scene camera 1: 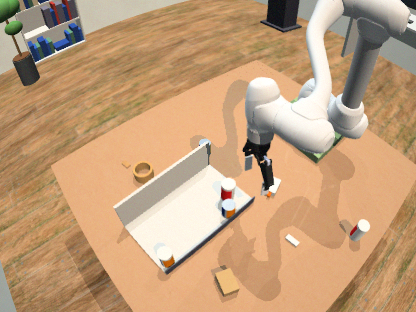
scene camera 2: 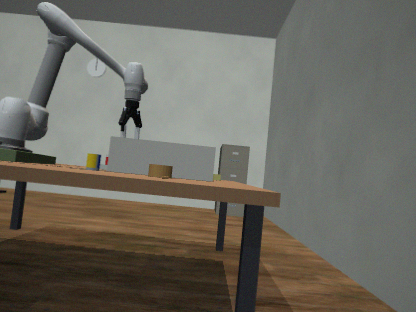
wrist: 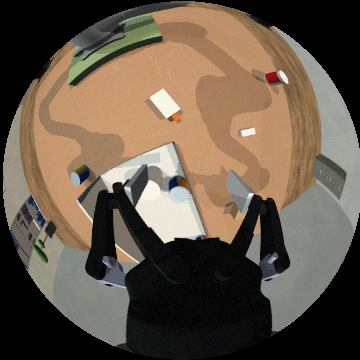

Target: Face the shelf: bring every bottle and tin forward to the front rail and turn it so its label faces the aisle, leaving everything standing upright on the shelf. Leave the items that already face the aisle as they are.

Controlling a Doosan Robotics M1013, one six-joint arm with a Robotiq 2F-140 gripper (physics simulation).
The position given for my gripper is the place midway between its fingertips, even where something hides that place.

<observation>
My gripper [scene camera 1: 256, 181] is open and holds nothing. I also see a white shelf tray [scene camera 1: 184, 218].
My gripper shows as well in the wrist view [wrist: 188, 175]. The white shelf tray shows as well in the wrist view [wrist: 168, 219].
</observation>
